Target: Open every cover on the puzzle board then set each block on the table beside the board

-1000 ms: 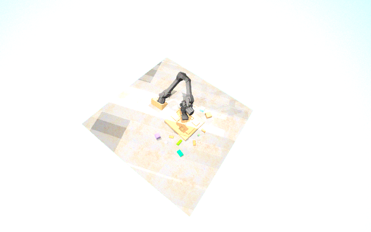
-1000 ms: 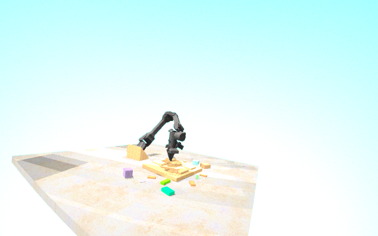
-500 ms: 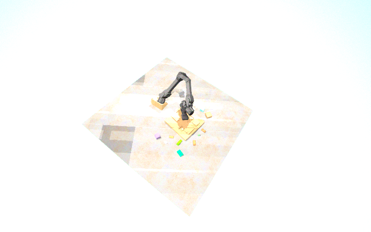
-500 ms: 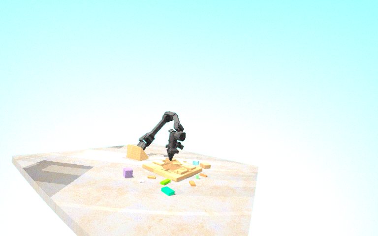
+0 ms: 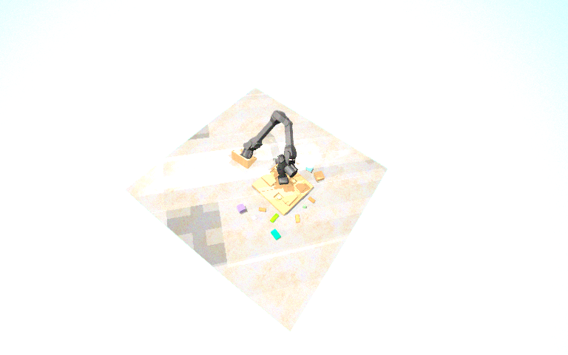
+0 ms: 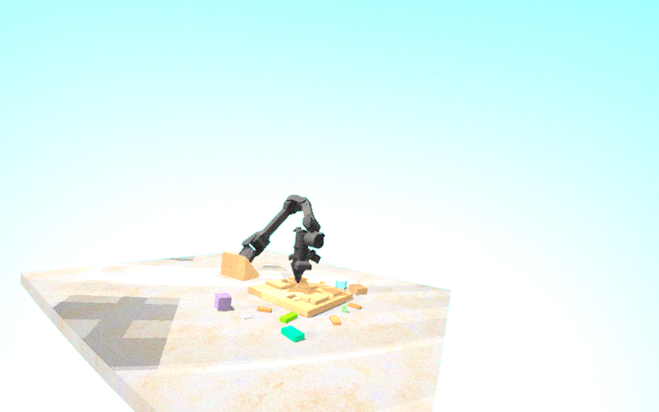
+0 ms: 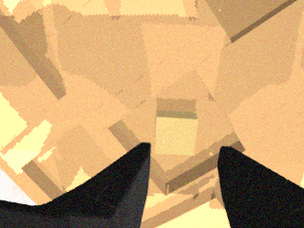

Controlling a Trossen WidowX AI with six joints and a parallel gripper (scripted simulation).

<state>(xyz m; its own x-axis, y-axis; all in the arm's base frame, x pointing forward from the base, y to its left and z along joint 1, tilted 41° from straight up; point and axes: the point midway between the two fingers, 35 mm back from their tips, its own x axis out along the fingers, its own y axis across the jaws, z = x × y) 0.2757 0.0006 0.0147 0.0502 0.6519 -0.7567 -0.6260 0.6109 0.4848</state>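
Now: gripper tip 40 mm short of the tan puzzle board, 20 mm above it and 10 mm to the left of it. The rest, counted from my gripper tip: light cyan block (210 mm to the left, 130 mm ahead, 20 mm below); purple cube (320 mm to the right, 100 mm behind, 20 mm below); bright green bar (250 mm to the right, 110 mm ahead, 30 mm below).
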